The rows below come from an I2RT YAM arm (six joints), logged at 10 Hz.
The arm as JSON. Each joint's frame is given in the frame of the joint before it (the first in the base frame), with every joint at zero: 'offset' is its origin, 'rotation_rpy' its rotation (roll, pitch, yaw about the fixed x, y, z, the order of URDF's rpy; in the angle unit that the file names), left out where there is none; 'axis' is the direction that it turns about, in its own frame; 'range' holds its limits. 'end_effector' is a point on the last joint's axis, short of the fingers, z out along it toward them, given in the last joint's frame.
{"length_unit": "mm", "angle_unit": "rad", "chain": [
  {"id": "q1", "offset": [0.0, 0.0, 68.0], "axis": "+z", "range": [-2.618, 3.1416]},
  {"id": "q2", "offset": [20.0, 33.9, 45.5], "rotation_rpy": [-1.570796, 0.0, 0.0], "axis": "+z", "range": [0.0, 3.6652]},
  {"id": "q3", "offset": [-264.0, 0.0, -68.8], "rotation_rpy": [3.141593, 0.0, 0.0], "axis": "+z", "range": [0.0, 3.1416]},
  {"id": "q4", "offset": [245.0, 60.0, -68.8], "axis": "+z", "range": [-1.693, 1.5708]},
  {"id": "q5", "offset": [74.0, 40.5, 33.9], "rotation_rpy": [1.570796, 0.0, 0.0], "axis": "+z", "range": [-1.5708, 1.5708]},
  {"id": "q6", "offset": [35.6, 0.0, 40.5], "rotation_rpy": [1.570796, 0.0, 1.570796], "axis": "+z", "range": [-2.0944, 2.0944]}
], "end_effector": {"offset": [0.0, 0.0, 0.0], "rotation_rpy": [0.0, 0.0, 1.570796]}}
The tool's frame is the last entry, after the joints.
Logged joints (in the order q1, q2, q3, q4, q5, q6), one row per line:
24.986 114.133 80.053 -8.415 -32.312 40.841
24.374 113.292 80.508 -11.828 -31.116 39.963
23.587 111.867 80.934 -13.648 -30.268 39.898
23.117 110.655 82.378 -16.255 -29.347 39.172
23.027 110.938 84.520 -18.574 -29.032 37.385
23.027 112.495 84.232 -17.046 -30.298 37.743
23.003 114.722 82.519 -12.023 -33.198 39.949
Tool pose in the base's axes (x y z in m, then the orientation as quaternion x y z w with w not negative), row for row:
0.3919 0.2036 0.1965 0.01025 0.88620 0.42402 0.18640
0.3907 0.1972 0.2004 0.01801 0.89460 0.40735 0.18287
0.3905 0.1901 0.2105 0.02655 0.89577 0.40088 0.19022
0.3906 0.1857 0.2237 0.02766 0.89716 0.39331 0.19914
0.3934 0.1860 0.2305 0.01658 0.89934 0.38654 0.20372
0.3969 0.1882 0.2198 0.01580 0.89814 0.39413 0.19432
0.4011 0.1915 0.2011 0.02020 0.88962 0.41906 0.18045
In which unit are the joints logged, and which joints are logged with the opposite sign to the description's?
The joints are logged in degrees. Opposite sign: none.
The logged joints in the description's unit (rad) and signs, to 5 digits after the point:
0.43609 1.99200 1.39719 -0.14687 -0.56395 0.71281
0.42541 1.97732 1.40513 -0.20644 -0.54308 0.69749
0.41167 1.95245 1.41256 -0.23820 -0.52828 0.69635
0.40347 1.93129 1.43777 -0.28370 -0.51220 0.68368
0.40190 1.93623 1.47515 -0.32418 -0.50670 0.65249
0.40190 1.96341 1.47013 -0.29751 -0.52880 0.65874
0.40148 2.00228 1.44023 -0.20984 -0.57941 0.69724

